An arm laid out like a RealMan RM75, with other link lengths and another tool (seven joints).
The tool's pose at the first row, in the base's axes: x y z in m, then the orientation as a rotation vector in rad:
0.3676 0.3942 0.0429 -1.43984 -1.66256 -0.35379
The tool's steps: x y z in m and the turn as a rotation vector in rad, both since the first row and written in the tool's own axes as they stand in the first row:
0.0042 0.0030 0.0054 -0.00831 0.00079 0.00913
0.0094 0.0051 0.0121 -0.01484 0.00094 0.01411
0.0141 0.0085 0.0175 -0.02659 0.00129 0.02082
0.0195 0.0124 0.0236 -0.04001 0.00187 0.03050
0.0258 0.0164 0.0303 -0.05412 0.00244 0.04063
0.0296 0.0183 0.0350 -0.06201 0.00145 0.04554
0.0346 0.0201 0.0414 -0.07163 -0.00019 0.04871
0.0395 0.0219 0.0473 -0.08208 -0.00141 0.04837
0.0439 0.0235 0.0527 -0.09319 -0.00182 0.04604
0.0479 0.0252 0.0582 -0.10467 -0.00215 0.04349
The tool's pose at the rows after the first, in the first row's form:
0.3683 0.4016 0.0420 -1.45280 -1.65518 -0.35650
0.3676 0.4103 0.0415 -1.46144 -1.65142 -0.35955
0.3687 0.4181 0.0409 -1.47519 -1.64629 -0.36634
0.3700 0.4270 0.0402 -1.49236 -1.63861 -0.37309
0.3711 0.4370 0.0399 -1.51036 -1.63049 -0.38018
0.3711 0.4433 0.0395 -1.52036 -1.62754 -0.38371
0.3703 0.4516 0.0390 -1.53055 -1.62649 -0.38932
0.3697 0.4594 0.0388 -1.53846 -1.62786 -0.39795
0.3691 0.4666 0.0385 -1.54497 -1.63015 -0.40886
0.3686 0.4735 0.0379 -1.55152 -1.63251 -0.42030

